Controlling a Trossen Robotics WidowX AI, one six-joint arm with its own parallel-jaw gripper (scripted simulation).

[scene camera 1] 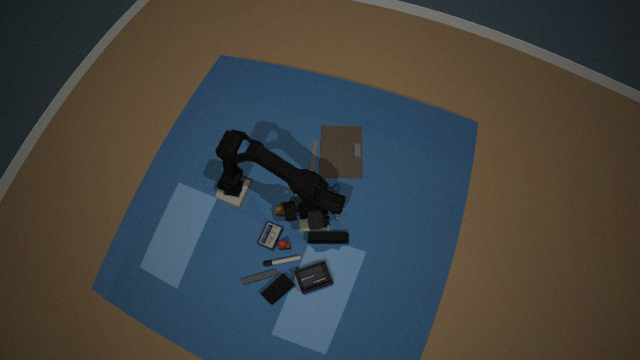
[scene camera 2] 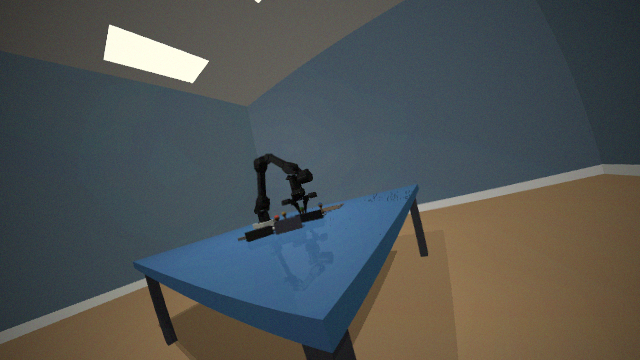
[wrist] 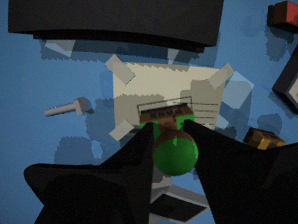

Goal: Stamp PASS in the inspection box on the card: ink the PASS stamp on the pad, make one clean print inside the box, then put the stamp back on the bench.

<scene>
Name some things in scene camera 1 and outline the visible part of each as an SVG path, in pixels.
My gripper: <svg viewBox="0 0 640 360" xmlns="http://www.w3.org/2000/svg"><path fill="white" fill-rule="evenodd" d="M283 204L286 221L296 221L296 212L298 212L300 220L308 220L308 228L310 230L330 226L328 211L320 209L320 207L309 208L303 203L298 203L298 207L295 208L295 201Z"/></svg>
A dark tray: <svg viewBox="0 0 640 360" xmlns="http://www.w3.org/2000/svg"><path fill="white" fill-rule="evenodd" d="M325 260L294 271L301 293L306 294L333 284L331 273Z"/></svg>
A brown board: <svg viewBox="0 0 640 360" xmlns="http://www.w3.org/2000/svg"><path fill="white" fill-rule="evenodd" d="M322 126L319 175L323 178L363 178L362 126Z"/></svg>
</scene>
